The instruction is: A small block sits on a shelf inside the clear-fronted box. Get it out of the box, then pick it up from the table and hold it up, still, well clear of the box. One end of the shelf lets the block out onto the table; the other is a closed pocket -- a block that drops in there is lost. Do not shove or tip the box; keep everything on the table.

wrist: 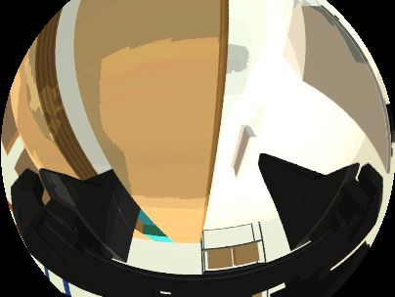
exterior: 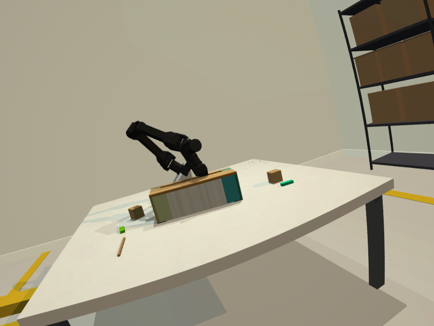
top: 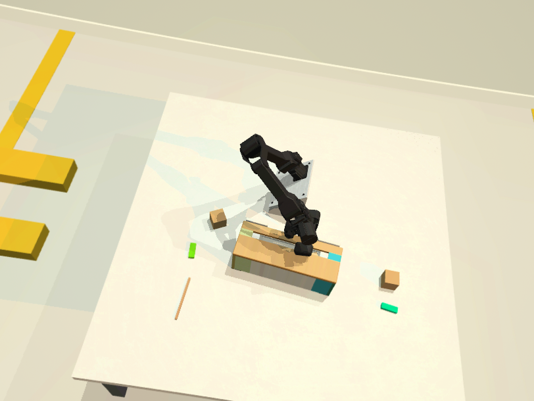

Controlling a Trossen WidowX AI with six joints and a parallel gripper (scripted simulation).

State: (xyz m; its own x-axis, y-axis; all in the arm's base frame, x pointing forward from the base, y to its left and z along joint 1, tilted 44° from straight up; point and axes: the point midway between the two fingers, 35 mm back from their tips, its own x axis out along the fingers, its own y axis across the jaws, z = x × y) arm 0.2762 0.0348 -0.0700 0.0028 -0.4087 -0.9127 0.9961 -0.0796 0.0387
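Now: gripper tip 60 mm short of the tan block and 20 mm to the right of it. Round my gripper tip: thin wooden stick 280 mm ahead, 430 mm to the right, 80 mm below; then box 30 mm ahead, 80 mm to the right, 20 mm below.
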